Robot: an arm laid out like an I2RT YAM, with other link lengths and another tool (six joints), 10 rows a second.
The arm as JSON. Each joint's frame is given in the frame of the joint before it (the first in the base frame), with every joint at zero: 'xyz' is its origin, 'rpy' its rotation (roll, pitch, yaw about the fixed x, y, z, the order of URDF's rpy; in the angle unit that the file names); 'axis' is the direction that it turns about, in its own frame. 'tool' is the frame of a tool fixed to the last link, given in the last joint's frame.
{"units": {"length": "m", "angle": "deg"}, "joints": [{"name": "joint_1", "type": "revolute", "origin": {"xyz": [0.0, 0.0, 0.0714], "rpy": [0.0, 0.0, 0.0]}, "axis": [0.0, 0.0, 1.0]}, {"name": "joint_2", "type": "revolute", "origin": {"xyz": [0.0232, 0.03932, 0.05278], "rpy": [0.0, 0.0, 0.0]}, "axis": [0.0, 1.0, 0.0]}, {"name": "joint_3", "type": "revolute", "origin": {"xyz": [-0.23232, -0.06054, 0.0], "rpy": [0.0, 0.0, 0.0]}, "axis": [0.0, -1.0, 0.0]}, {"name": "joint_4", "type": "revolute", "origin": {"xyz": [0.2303, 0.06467, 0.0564], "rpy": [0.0, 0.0, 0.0]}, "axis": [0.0, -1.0, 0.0]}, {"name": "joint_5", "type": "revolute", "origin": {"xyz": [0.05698, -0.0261, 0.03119], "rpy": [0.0, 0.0, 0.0]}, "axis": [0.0, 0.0, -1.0]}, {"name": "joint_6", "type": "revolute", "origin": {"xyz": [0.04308, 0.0, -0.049], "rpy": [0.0, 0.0, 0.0]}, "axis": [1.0, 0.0, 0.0]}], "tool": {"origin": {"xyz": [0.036, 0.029, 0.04], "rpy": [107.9, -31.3, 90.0]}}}
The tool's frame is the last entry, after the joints.
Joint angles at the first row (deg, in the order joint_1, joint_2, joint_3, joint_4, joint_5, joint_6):
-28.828 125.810 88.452 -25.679 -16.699 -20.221
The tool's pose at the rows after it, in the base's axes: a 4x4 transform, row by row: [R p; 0 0 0 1], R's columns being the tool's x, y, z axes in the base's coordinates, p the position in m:
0.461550 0.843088 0.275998 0.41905; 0.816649 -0.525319 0.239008 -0.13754; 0.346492 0.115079 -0.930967 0.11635; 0 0 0 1
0.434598 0.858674 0.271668 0.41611; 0.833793 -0.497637 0.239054 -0.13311; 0.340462 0.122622 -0.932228 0.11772; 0 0 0 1
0.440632 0.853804 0.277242 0.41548; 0.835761 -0.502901 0.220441 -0.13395; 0.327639 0.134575 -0.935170 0.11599; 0 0 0 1
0.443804 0.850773 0.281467 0.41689; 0.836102 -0.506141 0.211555 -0.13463; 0.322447 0.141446 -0.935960 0.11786; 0 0 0 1
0.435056 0.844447 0.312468 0.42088; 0.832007 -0.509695 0.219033 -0.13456; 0.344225 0.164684 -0.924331 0.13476; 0 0 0 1
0.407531 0.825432 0.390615 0.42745; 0.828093 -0.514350 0.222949 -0.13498; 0.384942 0.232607 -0.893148 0.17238; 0 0 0 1
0.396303 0.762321 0.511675 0.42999; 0.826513 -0.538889 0.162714 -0.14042; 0.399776 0.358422 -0.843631 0.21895; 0 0 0 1
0.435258 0.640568 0.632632 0.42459; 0.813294 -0.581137 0.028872 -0.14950; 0.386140 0.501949 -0.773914 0.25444; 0 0 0 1
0.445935 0.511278 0.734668 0.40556; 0.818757 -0.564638 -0.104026 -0.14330; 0.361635 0.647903 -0.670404 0.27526; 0 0 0 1
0.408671 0.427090 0.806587 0.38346; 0.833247 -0.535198 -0.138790 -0.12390; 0.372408 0.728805 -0.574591 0.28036; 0 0 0 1
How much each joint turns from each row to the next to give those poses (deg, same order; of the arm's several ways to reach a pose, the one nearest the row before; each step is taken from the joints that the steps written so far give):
0.000 -1.062 -1.316 -0.142 -1.323 -1.615
0.176 -0.796 -0.900 -0.005 -0.394 -1.694
-0.001 -0.285 -0.871 1.287 0.912 0.106
0.088 -0.068 0.365 0.015 0.449 0.204
0.165 -1.198 1.717 -1.219 -1.029 0.959
0.186 -2.744 3.303 -1.325 -1.995 1.830
-0.208 -4.500 1.795 2.392 0.581 2.912
-0.410 -5.649 -2.957 7.603 4.852 3.788
0.414 -8.366 -10.218 12.414 4.987 1.395
1.285 -7.584 -11.336 11.140 1.265 1.322

